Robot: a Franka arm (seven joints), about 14 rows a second.
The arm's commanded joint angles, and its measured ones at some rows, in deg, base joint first. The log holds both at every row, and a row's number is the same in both.
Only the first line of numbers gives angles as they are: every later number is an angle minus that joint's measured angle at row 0.
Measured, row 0:
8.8, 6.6, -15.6, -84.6, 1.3, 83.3, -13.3
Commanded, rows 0 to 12:
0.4, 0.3, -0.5, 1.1, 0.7, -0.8, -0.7
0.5, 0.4, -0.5, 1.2, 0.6, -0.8, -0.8
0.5, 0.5, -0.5, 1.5, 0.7, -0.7, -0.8
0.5, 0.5, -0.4, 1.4, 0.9, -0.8, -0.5
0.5, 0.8, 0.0, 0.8, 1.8, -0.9, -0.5
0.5, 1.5, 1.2, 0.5, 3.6, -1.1, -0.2
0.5, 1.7, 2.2, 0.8, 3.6, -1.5, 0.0
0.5, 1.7, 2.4, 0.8, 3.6, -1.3, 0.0
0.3, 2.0, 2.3, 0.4, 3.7, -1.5, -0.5
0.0, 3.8, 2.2, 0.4, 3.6, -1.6, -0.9
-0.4, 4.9, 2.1, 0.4, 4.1, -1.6, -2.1
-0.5, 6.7, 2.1, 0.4, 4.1, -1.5, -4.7
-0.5, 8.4, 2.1, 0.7, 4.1, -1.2, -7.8
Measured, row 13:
-0.2, 5.0, 2.4, -0.7, 3.1, -0.7, -3.2
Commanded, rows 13 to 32:
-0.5, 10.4, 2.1, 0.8, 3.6, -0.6, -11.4
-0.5, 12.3, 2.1, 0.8, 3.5, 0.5, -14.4
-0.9, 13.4, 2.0, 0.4, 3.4, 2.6, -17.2
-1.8, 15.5, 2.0, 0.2, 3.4, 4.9, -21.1
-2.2, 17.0, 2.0, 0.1, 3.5, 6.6, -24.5
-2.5, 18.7, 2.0, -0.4, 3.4, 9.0, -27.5
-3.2, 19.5, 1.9, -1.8, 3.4, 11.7, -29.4
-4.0, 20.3, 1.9, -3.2, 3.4, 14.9, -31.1
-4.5, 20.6, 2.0, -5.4, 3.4, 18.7, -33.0
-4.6, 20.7, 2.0, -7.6, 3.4, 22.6, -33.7
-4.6, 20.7, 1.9, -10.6, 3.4, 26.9, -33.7
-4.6, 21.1, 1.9, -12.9, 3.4, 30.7, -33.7
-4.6, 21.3, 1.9, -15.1, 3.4, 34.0, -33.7
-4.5, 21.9, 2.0, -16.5, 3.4, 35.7, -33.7
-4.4, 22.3, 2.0, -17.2, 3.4, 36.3, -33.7
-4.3, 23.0, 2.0, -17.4, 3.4, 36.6, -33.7
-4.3, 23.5, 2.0, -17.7, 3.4, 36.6, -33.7
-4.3, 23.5, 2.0, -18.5, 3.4, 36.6, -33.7
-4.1, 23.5, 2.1, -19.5, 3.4, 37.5, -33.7
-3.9, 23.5, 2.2, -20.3, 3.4, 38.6, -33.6
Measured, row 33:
-4.5, 24.1, 2.3, -18.2, 3.1, 36.4, -32.8
